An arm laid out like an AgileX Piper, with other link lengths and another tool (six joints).
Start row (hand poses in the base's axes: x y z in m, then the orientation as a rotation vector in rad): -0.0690 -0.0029 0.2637 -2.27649 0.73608 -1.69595
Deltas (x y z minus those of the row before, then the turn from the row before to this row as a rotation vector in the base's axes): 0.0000 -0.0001 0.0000 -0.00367 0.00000 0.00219; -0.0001 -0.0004 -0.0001 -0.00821 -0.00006 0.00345; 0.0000 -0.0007 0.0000 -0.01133 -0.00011 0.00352; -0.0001 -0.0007 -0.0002 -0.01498 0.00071 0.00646; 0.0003 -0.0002 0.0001 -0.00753 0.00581 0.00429; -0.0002 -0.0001 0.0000 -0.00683 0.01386 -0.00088; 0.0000 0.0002 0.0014 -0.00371 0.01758 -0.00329; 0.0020 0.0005 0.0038 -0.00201 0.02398 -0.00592; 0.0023 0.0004 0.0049 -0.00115 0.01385 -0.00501; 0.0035 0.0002 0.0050 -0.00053 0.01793 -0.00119
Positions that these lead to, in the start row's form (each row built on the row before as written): -0.0690 -0.0030 0.2637 -2.27890 0.73081 -1.69774; -0.0691 -0.0034 0.2636 -2.28422 0.72080 -1.70241; -0.0691 -0.0041 0.2636 -2.29152 0.70849 -1.70940; -0.0692 -0.0048 0.2634 -2.30191 0.68998 -1.71693; -0.0689 -0.0050 0.2635 -2.31259 0.68032 -1.71459; -0.0691 -0.0051 0.2635 -2.33119 0.67914 -1.70546; -0.0691 -0.0049 0.2649 -2.35155 0.68384 -1.69097; -0.0671 -0.0044 0.2687 -2.37721 0.69415 -1.66922; -0.0648 -0.0040 0.2736 -2.39201 0.70218 -1.65710; -0.0613 -0.0038 0.2786 -2.41020 0.70624 -1.63848
